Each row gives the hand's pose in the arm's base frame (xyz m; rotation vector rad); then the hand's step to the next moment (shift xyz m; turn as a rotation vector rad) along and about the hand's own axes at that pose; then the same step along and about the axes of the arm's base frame.
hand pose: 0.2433 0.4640 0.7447 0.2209 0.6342 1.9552
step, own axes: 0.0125 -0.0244 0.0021 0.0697 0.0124 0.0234
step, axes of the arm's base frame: 0.0142 0.0199 -0.0125 -0.0319 0.0650 0.0178
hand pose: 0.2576 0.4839 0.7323 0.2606 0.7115 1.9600
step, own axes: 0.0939 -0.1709 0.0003 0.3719 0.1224 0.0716
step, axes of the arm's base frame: 0.0815 0.1386 -0.1104 -0.2369 0.3083 0.0851
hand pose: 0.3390 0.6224 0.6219 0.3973 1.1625 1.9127
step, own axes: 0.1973 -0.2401 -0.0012 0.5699 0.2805 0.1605
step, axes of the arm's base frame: 0.0006 0.2068 -0.2320 -0.3769 0.4816 0.2349
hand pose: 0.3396 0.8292 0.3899 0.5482 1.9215 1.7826
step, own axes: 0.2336 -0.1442 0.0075 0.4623 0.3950 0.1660
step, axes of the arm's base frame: -0.1832 0.1290 -0.1588 -0.2883 0.4334 0.3555
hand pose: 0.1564 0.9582 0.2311 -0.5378 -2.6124 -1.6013
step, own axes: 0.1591 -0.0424 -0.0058 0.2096 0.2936 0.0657
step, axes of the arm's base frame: -0.1634 0.0212 -0.0013 -0.0971 0.2352 0.2640
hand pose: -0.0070 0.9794 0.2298 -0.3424 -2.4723 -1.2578
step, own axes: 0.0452 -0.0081 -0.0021 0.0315 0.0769 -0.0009
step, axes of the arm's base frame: -0.0437 -0.0038 0.0137 -0.0006 0.0455 0.0695
